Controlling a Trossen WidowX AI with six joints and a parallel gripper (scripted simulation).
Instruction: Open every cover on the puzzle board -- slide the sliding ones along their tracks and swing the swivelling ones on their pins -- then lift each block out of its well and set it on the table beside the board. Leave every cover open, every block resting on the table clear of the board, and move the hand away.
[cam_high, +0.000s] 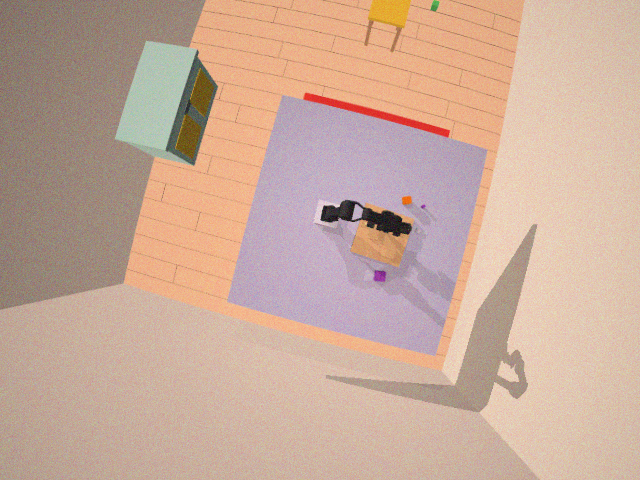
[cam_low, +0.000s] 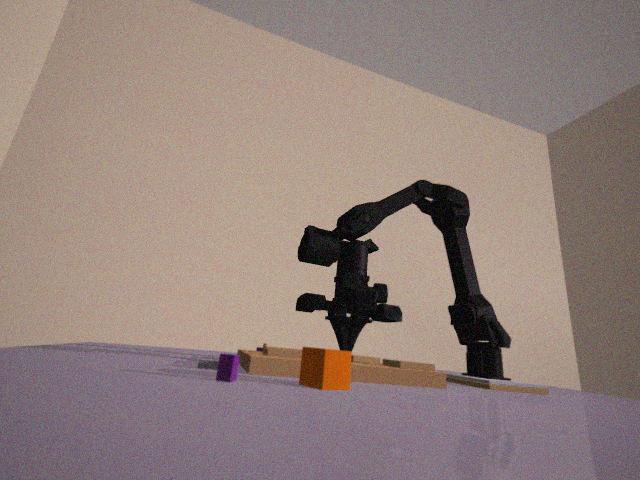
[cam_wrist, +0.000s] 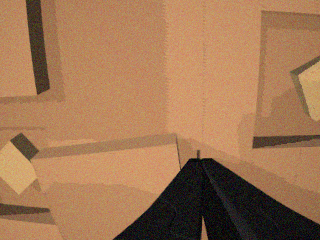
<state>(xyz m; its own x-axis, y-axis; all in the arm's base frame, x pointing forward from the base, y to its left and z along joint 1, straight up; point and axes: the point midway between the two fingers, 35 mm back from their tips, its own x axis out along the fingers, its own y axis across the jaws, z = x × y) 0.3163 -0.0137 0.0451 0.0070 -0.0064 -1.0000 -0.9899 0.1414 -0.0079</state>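
Right now my gripper tip is 3 cm to the left of the wooden puzzle board, 2 cm short of it and 1 cm above it. From my gripper tip the other things lie so: grey flat piece (23 cm ahead, 2 cm to the left, 2 cm below); then orange block (18 cm to the left, 13 cm ahead, 1 cm below).
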